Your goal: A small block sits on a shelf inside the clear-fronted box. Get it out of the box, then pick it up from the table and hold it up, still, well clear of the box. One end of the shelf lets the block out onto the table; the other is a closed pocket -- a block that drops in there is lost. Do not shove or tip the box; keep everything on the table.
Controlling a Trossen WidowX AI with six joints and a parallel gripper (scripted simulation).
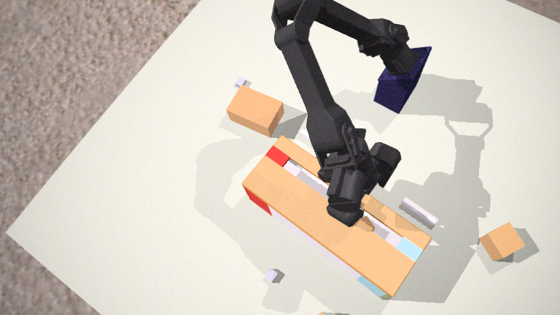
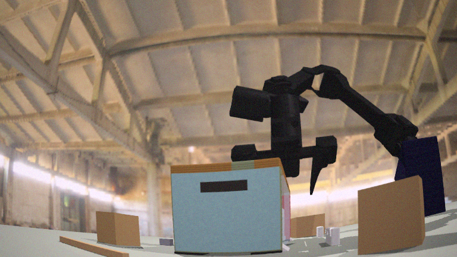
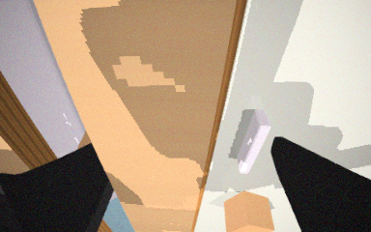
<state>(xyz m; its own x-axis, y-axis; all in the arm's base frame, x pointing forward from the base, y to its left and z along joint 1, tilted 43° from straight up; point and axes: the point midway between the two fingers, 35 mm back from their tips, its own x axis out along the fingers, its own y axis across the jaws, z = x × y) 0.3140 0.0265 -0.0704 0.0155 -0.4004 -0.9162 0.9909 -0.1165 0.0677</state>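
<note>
My gripper tip is 60 mm short of the block and 10 mm to the right of it. From my gripper tip the other things lie so: long box (50 mm to the right, 30 mm below, 30 mm ahead).
</note>
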